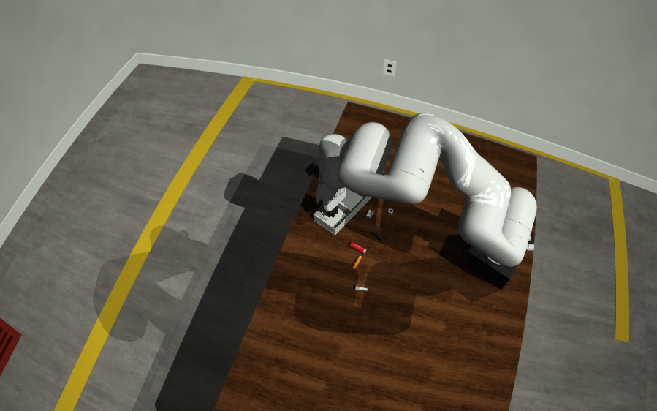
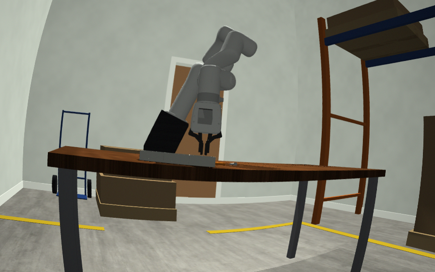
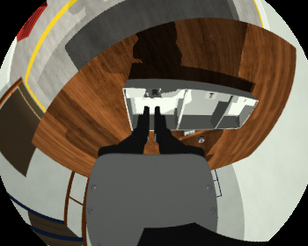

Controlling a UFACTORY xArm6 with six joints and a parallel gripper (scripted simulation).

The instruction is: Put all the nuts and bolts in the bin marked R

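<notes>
Now: the nut 17 cm behind my hand, 7 cm to the right of it and 5 cm below it. Also, from my hand: dark bolt (14 cm behind, 2 cm to the left, 5 cm below); then red cylinder (10 cm behind, 8 cm to the left, 5 cm below); then long grey bin (4 cm behind, 8 cm to the right, 4 cm below).
</notes>
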